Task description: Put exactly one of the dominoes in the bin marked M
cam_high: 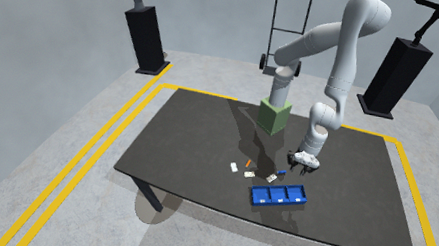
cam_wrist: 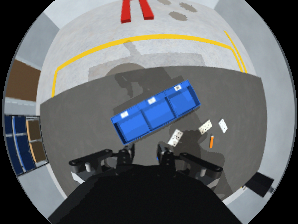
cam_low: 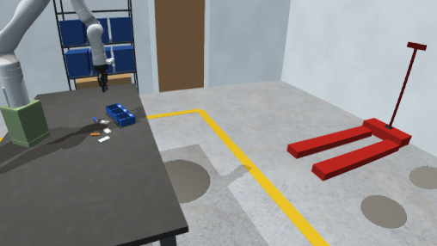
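Now: the white domino 3 cm behind my hand, 8 cm to the right of it and 17 cm below it. The rest, counted from my hand: small orange piece: 9 cm behind, 21 cm to the right, 17 cm below; small blue piece: 8 cm behind, 4 cm to the right, 17 cm below; blue three-compartment bin: 6 cm ahead, 4 cm to the right, 15 cm below.
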